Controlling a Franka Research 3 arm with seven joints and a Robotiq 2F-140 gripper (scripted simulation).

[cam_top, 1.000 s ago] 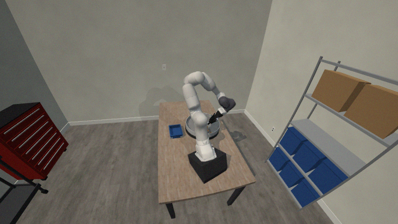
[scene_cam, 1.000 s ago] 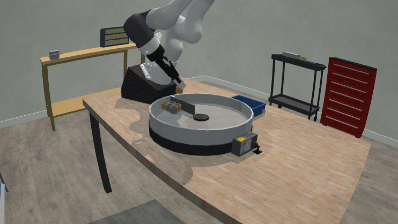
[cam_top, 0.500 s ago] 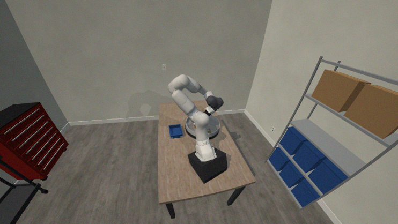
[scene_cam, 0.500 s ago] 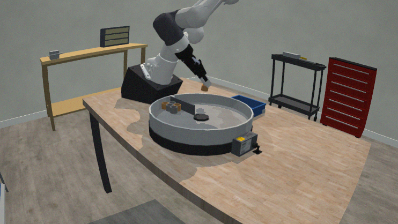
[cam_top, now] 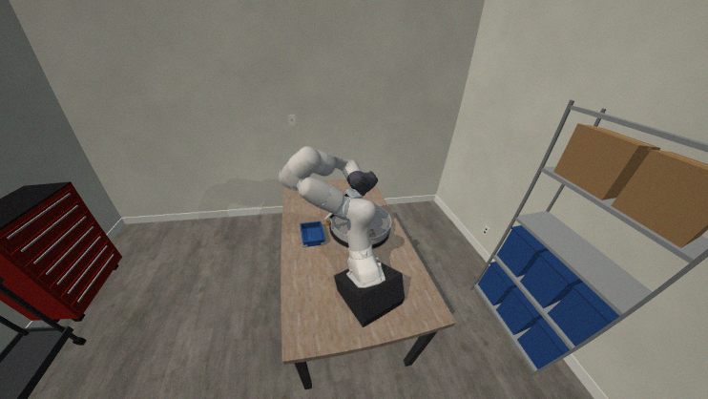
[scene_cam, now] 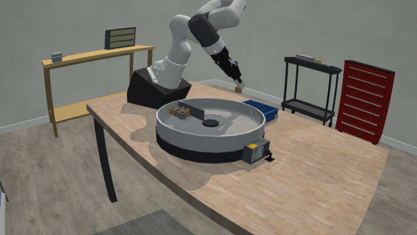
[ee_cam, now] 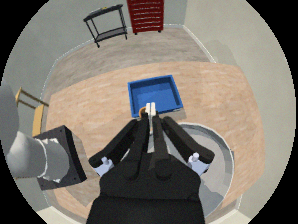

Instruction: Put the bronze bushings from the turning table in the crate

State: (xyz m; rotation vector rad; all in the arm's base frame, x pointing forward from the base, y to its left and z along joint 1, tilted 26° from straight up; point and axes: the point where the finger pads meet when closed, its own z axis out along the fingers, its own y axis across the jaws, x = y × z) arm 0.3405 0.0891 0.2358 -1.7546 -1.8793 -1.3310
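The blue crate is 160 mm below my hand, 120 mm to the left of it and 20 mm ahead of it. Round my hand: grey round turning table (220 mm to the right, 130 mm below, 60 mm ahead); grey turning table (220 mm to the right, 130 mm below, 80 mm ahead).
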